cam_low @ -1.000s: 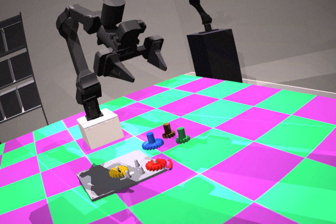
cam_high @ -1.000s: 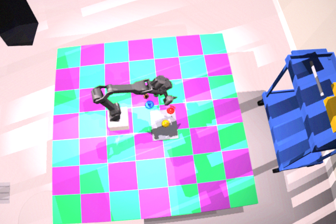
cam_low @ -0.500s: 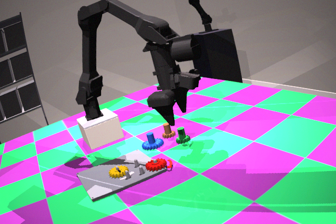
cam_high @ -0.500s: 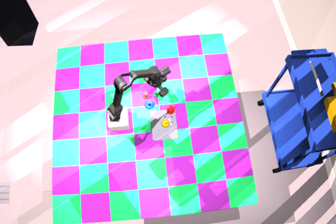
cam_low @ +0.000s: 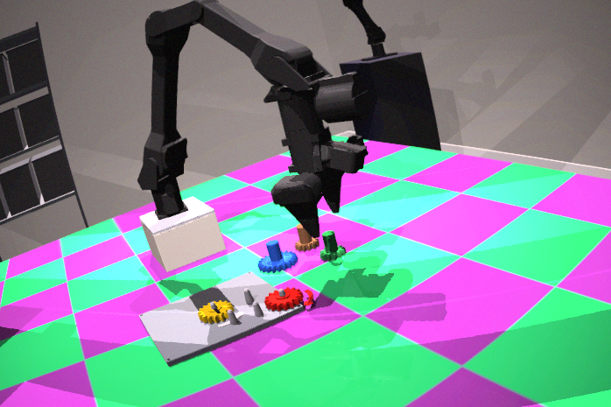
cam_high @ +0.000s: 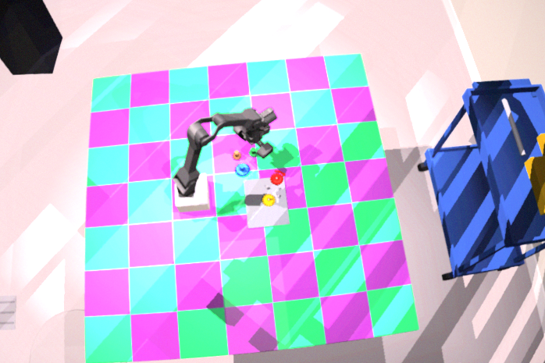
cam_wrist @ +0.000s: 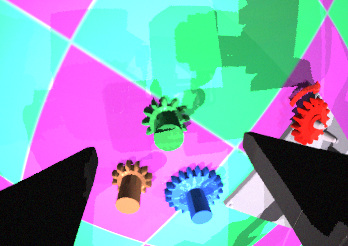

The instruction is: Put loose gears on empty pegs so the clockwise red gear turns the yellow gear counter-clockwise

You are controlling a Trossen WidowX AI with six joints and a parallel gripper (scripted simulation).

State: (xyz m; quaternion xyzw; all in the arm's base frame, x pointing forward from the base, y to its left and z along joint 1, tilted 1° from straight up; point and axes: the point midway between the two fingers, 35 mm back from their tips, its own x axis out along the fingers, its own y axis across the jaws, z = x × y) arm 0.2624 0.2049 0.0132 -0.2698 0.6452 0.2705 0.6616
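The green gear is 40 mm below my gripper tip. Also, from my gripper tip: orange gear 70 mm behind, 40 mm below, 20 mm to the right; then blue gear 80 mm to the right, 50 mm behind, 40 mm below; then red arrow 110 mm ahead, 90 mm to the right, 50 mm below.
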